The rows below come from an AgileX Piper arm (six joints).
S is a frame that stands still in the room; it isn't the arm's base.
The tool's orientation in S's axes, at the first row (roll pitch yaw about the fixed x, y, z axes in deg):
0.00 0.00 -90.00
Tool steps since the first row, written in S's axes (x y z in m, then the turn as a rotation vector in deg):
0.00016 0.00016 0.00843 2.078 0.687 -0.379
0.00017 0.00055 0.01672 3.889 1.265 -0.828
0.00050 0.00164 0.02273 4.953 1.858 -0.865
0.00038 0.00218 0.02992 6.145 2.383 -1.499
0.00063 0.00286 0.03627 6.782 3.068 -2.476
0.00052 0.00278 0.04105 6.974 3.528 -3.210
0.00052 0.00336 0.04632 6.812 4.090 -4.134
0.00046 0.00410 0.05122 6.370 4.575 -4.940
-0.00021 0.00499 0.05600 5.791 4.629 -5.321
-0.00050 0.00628 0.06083 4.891 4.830 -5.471
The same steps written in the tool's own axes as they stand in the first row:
-0.00016 0.00016 0.00843 -0.687 2.078 -0.379
-0.00055 0.00017 0.01672 -1.265 3.889 -0.828
-0.00164 0.00050 0.02273 -1.858 4.953 -0.865
-0.00218 0.00038 0.02992 -2.383 6.145 -1.499
-0.00286 0.00063 0.03627 -3.068 6.782 -2.476
-0.00278 0.00052 0.04105 -3.528 6.974 -3.210
-0.00336 0.00052 0.04632 -4.090 6.812 -4.134
-0.00410 0.00046 0.05122 -4.575 6.370 -4.940
-0.00499 -0.00021 0.05600 -4.629 5.791 -5.321
-0.00628 -0.00050 0.06083 -4.830 4.891 -5.471

